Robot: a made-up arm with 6 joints.
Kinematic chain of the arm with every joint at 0, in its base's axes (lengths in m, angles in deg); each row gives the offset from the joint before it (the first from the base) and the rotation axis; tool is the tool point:
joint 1: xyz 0 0 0.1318 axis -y
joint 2: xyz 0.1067 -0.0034 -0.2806 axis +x
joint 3: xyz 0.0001 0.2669 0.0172 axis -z
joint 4: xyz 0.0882 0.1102 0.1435 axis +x
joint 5: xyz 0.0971 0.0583 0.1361 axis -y
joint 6: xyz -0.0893 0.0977 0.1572 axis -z
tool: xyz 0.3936 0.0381 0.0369
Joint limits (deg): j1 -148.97..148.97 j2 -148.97..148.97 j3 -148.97..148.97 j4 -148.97..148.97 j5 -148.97..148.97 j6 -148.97..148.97
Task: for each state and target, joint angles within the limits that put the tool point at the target. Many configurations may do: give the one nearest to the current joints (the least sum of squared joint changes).
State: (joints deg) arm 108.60 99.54 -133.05 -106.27 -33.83 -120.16
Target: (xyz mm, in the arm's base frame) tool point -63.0 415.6 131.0
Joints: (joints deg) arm 106.80 107.45 -133.82 -131.11 -26.07 -114.35
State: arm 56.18 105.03 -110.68 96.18 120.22 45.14
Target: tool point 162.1 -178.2 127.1
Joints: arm 46.67 142.25 -108.33 84.97 131.89 65.97
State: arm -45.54 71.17 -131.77 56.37 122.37 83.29
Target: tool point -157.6 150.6 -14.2
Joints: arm -33.42 53.49 -148.97 81.05 111.99 109.61
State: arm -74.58 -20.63 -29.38 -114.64 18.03 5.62
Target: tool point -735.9 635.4 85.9
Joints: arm -85.95 -15.90 -48.52 -127.29 42.60 4.40
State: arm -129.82 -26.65 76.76 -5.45 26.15 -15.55
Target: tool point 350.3 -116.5 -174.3
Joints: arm -94.01 -2.08 98.72 15.48 24.68 -7.97
